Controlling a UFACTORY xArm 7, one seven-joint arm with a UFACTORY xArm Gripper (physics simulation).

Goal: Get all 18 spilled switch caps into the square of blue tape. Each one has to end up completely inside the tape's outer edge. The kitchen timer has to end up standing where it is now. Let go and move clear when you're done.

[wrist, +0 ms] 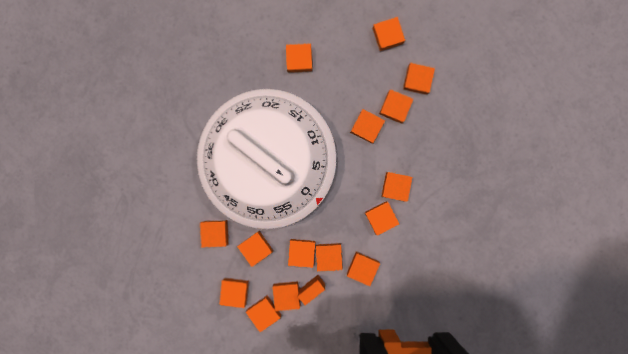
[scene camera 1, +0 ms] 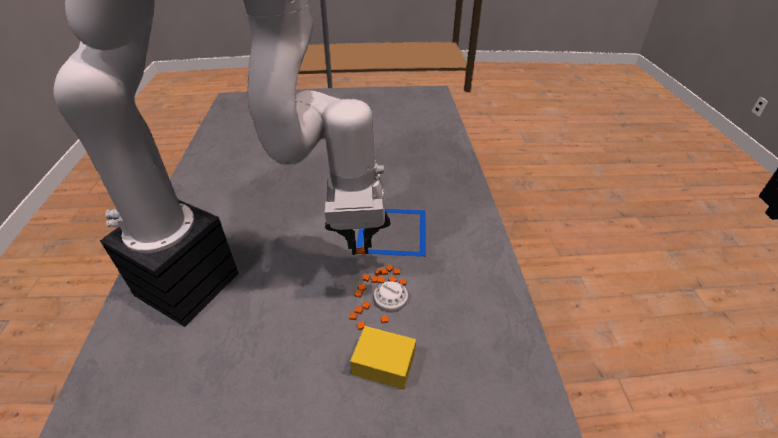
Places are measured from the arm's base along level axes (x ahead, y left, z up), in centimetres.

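Pixels of known places: gripper, fingertip midpoint: (scene camera 1: 360,249); arm's base, origin of the base link: (scene camera 1: 159,228).
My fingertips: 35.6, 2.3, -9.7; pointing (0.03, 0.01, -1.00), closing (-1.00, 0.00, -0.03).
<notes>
For each thing: its top centre in the pictures, then the offset to it from my fingertips, as dx, dy, dz. "spot": a spot on its surface instead. Level surfaces: height alone.
- blue tape square, surface spot: (scene camera 1: 422,233) spot: +13.8, +9.8, -5.8
- neighbouring cap, middle of its top: (wrist: 286,297) +4.6, -1.2, -5.3
- lone cap, middle of its top: (wrist: 298,56) (scene camera 1: 384,318) +4.0, -12.8, -5.3
- white kitchen timer, middle of its top: (wrist: 259,156) (scene camera 1: 390,287) +5.5, -7.9, -2.3
- yellow box, middle of its top: (scene camera 1: 383,350) +3.4, -21.7, -1.3
- grey mat, its level: dz -5.8
My gripper (scene camera 1: 360,251) (wrist: 406,345) is shut on two orange switch caps (scene camera 1: 360,249) (wrist: 412,347), held above the mat. In the scene view it overlaps the near left corner of the blue tape square (scene camera 1: 422,233), whose left part is partly hidden by the gripper. Several other orange caps lie loose on the mat outside the square, around the timer; one (wrist: 311,290) is tilted against a neighbouring cap (wrist: 286,296). A lone cap (scene camera 1: 384,318) (wrist: 299,57) lies on the yellow box's side of the timer. The white kitchen timer (scene camera 1: 390,295) (wrist: 266,159) rests dial up.
A yellow box (scene camera 1: 383,351) stands on the grey mat (scene camera 1: 462,353), near the timer and the nearest caps. The black base block (scene camera 1: 179,282) under the arm stands at the left. A wooden shelf (scene camera 1: 381,56) is at the back.
</notes>
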